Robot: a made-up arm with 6 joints.
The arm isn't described. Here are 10 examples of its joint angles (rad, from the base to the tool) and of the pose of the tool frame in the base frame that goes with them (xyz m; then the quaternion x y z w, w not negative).
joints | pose
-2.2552 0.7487 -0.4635 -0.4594 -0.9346 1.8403 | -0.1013 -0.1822 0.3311 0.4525 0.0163 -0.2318 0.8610
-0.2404 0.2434 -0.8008 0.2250 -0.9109 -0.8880 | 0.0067 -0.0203 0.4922 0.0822 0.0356 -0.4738 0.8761
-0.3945 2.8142 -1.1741 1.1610 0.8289 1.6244 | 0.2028 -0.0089 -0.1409 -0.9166 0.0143 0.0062 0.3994
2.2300 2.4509 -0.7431 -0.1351 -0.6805 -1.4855 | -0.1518 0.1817 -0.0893 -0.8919 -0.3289 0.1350 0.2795
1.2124 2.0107 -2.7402 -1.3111 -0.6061 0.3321 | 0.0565 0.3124 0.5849 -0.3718 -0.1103 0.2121 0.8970
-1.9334 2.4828 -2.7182 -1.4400 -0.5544 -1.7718 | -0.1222 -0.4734 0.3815 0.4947 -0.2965 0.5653 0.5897
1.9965 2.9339 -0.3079 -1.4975 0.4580 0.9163 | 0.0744 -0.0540 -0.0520 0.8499 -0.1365 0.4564 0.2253
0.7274 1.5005 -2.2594 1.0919 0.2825 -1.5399 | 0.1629 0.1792 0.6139 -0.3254 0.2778 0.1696 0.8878
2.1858 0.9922 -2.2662 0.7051 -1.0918 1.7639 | 0.1124 -0.0565 0.6396 -0.2884 0.3480 -0.6723 0.5863
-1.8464 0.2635 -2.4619 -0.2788 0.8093 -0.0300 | 0.0775 0.3496 0.5019 0.0959 -0.0469 -0.8572 0.5038
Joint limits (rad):
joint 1: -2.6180..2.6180
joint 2: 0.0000..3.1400
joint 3: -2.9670..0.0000
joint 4: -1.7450..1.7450
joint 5: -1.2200..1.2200
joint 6: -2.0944..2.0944
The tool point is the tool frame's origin. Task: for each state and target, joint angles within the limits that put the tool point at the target. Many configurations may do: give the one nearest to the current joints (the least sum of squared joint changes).
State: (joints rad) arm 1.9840 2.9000 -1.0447 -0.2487 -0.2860 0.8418
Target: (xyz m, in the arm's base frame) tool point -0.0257 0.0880 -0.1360
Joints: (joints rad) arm 1.8179 2.6737 -0.6476 -0.2266 -0.1481 0.8418
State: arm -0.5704 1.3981 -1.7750 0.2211 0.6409 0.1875
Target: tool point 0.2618 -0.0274 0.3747
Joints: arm -0.1995 1.1552 -1.3783 0.2976 0.9758 0.1875
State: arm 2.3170 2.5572 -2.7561 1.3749 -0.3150 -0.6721
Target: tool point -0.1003 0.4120 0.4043
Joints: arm 2.0392 2.3418 -2.6440 1.5103 -1.2200 -0.6721
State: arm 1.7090 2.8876 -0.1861 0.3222 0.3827 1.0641
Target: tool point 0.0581 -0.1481 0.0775
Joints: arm 1.9843 3.1400 -0.0288 0.2892 0.2156 1.0641
